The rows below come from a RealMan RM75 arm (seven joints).
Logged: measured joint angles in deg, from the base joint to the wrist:
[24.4 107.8 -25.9 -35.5 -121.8 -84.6 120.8]
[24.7 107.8 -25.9 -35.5 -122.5 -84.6 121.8]
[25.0 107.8 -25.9 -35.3 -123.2 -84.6 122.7]
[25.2 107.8 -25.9 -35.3 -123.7 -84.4 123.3]
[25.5 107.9 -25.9 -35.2 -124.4 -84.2 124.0]
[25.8 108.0 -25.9 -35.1 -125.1 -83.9 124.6]
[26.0 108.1 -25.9 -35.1 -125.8 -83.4 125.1]
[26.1 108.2 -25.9 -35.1 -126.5 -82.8 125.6]
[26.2 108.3 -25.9 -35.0 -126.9 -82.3 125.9]
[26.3 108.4 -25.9 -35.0 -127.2 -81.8 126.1]
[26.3 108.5 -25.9 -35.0 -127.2 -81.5 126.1]
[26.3 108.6 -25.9 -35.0 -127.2 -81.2 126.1]
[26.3 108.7 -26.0 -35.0 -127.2 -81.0 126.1]
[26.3 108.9 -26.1 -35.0 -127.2 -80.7 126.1]
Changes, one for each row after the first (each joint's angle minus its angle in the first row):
[0.3 0.0 0.0 0.0 -0.7 0.0 1.0]
[0.6 0.0 0.0 0.2 -1.4 0.0 1.9]
[0.8 0.0 0.0 0.2 -1.9 0.2 2.5]
[1.1 0.1 0.0 0.3 -2.6 0.4 3.2]
[1.4 0.2 0.0 0.4 -3.3 0.7 3.8]
[1.6 0.3 0.0 0.4 -4.0 1.2 4.3]
[1.7 0.4 0.0 0.4 -4.7 1.8 4.8]
[1.8 0.5 0.0 0.5 -5.1 2.3 5.1]
[1.9 0.6 0.0 0.5 -5.4 2.8 5.3]
[1.9 0.7 0.0 0.5 -5.4 3.1 5.3]
[1.9 0.8 0.0 0.5 -5.4 3.4 5.3]
[1.9 0.9 -0.1 0.5 -5.4 3.6 5.3]
[1.9 1.1 -0.2 0.5 -5.4 3.9 5.3]

